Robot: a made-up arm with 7 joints. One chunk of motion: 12 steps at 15 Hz.
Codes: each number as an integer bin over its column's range. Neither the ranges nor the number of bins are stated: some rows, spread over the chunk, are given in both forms.
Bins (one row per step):
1: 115 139 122 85 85 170
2: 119 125 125 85 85 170
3: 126 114 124 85 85 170
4: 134 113 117 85 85 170
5: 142 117 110 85 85 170
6: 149 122 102 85 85 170
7: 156 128 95 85 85 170
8: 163 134 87 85 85 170
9: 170 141 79 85 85 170
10: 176 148 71 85 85 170
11: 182 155 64 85 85 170
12: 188 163 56 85 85 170
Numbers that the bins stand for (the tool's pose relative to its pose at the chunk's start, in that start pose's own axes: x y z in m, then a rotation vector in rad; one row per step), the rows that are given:
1: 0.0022 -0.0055 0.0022 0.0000 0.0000 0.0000
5: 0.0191 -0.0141 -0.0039 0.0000 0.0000 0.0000
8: 0.0323 -0.0075 -0.0156 0.0000 0.0000 0.0000
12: 0.0480 0.0039 -0.0315 0.0000 0.0000 0.0000
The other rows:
2: 0.0047 -0.0110 0.0037 0.0000 0.0000 0.0000
3: 0.0091 -0.0153 0.0032 0.0000 0.0000 0.0000
4: 0.0141 -0.0157 -0.0004 0.0000 0.0000 0.0000
6: 0.0235 -0.0122 -0.0080 0.0000 0.0000 0.0000
7: 0.0279 -0.0098 -0.0116 0.0000 0.0000 0.0000
9: 0.0367 -0.0047 -0.0197 0.0000 0.0000 0.0000
10: 0.0404 -0.0020 -0.0238 0.0000 0.0000 0.0000
11: 0.0442 0.0008 -0.0274 0.0000 0.0000 0.0000

